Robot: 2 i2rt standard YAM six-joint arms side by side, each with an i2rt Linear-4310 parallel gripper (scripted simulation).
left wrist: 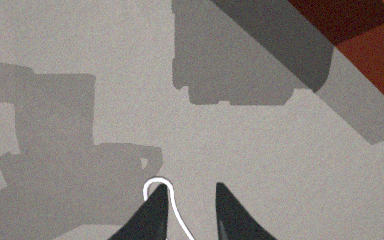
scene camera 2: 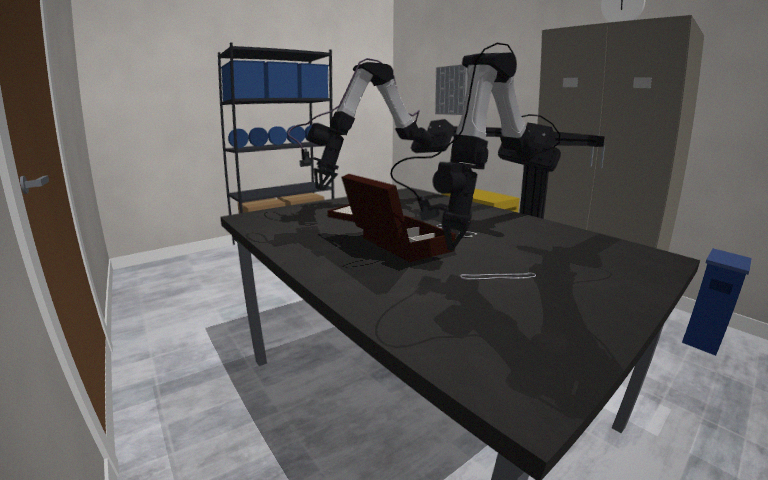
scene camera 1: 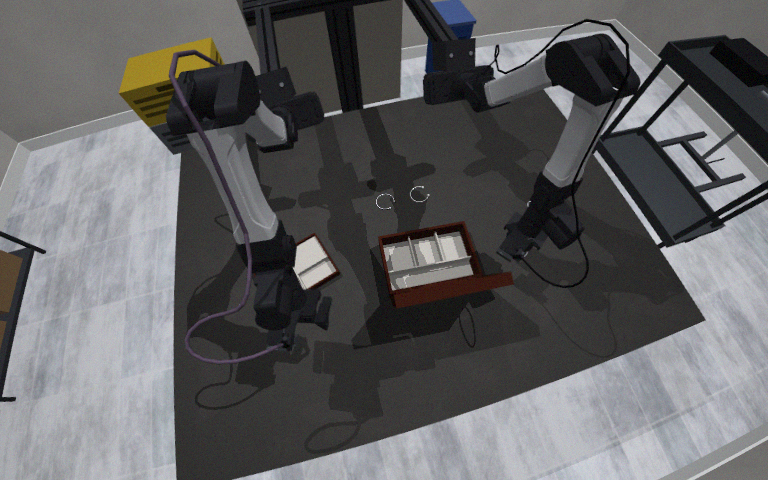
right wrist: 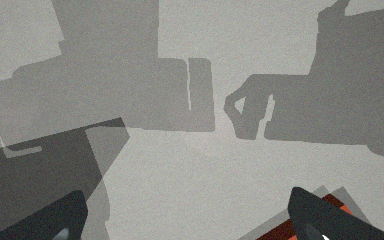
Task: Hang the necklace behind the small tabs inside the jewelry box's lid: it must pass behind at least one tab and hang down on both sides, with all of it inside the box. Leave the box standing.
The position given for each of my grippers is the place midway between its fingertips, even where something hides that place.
Note:
In view: my left gripper (scene camera 2: 451, 248), my right gripper (scene camera 1: 307, 326) and a jewelry box (scene camera 1: 416, 272).
The jewelry box is seen too in scene camera 2 (scene camera 2: 375, 205). My left gripper also shows in the left wrist view (left wrist: 191, 193) and in scene camera 1 (scene camera 1: 513, 249). My right gripper also shows in scene camera 2 (scene camera 2: 319, 189) and in the right wrist view (right wrist: 188, 199). The right wrist view misses the jewelry box: it is out of frame.

